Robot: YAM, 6 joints.
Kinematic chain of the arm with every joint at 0, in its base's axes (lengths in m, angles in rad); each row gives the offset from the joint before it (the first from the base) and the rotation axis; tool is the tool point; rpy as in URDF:
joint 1: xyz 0 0 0.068 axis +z
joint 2: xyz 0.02 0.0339 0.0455 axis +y
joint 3: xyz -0.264 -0.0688 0 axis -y
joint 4: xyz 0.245 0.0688 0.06 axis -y
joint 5: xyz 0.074 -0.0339 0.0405 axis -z
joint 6: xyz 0.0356 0 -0.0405 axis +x
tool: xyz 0 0 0 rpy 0 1.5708 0
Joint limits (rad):
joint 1: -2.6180..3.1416
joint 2: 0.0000..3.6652
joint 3: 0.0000..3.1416
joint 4: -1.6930..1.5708
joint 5: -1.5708..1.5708
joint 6: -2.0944..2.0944
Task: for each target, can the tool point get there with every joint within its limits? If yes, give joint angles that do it. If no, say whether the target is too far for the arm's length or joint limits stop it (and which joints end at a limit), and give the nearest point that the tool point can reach.
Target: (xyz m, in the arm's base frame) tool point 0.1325 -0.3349 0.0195
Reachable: yes | joints -1.2433 2.2250 0.8430 0.5969 -0.5222 -0.5196
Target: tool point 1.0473 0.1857 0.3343
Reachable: no: too far | nearest point 0.6226 0.1104 0.2430 | short by 0.441 m
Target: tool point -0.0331 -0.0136 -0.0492
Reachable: yes | joints -1.7272 3.1183 0.5454 -0.7171 1.0320 0.3294
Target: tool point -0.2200 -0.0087 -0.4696
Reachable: no: joint limits stop it (at a limit: joint 1, joint 2) | nearest point -0.2257 -0.0025 -0.3795 | short by 0.090 m
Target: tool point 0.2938 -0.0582 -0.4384
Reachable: no: joint limits stop it (at a limit: joint 2) | nearest point 0.2866 -0.0568 -0.3777 | short by 0.061 m
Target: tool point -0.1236 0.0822 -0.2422
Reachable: yes | joints 2.4692 3.2781 0.8986 0.8289 -0.3651 0.4399
